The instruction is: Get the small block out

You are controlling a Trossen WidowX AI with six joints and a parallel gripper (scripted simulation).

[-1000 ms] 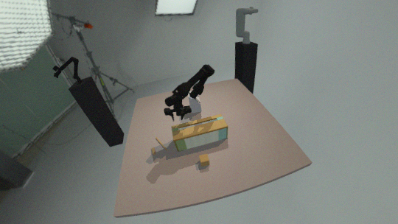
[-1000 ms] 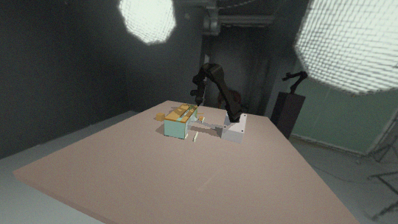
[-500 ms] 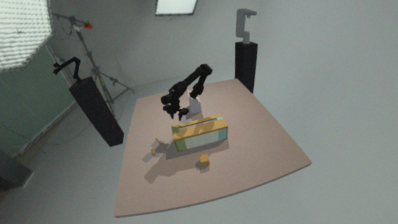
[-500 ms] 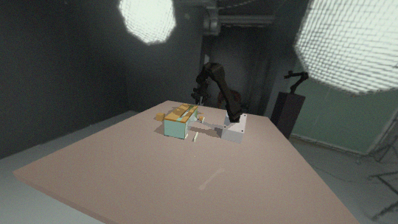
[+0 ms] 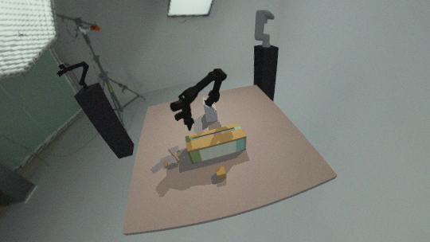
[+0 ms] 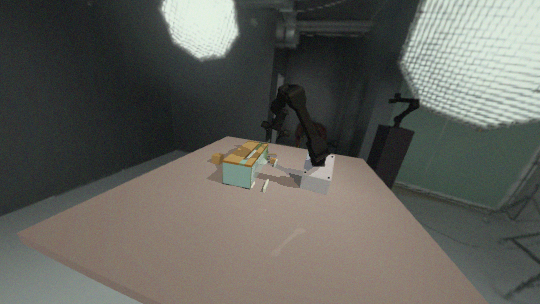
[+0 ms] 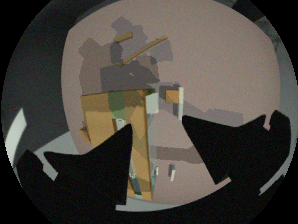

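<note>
Now: gripper tip 20 mm past the brownish block, 20 mm to the left of it and 150 mm above it. Also, from my gripper tip: thin stick 50 mm ahead, 160 mm to the right, 160 mm below; then box 60 mm ahead, 150 mm to the left, 100 mm below.
</note>
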